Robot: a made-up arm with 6 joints.
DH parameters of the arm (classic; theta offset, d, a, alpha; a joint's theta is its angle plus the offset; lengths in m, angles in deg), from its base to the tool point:
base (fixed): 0 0.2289 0.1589 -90
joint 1: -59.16 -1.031 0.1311 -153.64
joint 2: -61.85 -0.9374 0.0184 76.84
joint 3: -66.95 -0.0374 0.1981 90
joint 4: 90 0.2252 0.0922 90
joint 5: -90 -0.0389 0.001 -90
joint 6: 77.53 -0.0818 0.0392 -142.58
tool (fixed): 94.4 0.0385 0 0
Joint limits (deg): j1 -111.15..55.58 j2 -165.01..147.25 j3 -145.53..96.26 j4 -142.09..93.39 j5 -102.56..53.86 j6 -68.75..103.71
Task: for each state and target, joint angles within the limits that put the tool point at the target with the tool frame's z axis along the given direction. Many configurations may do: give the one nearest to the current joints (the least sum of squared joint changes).
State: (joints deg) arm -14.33 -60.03 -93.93 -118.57 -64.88 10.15
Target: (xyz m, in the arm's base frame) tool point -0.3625 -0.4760 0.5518 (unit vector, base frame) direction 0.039 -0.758 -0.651
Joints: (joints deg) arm -12.80 -28.71 -98.35 -142.09 -16.97 -33.57
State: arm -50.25 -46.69 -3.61 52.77 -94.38 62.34
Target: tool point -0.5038 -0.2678 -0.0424 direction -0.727 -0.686 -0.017
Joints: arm -88.24 -76.29 -39.70 49.35 -65.58 18.32
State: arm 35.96 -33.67 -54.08 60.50 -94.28 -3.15
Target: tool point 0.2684 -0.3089 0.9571 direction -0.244 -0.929 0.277
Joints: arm 55.27 -23.96 -29.11 66.92 -93.68 20.14
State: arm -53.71 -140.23 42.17 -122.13 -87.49 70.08
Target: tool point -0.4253 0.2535 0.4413 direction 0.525 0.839 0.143
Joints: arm -27.07 -155.00 12.40 -131.79 -98.36 74.47
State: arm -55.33 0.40 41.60 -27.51 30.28 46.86
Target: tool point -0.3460 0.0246 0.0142 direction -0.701 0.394 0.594
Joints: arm -68.50 -9.93 25.87 4.91 34.68 40.53
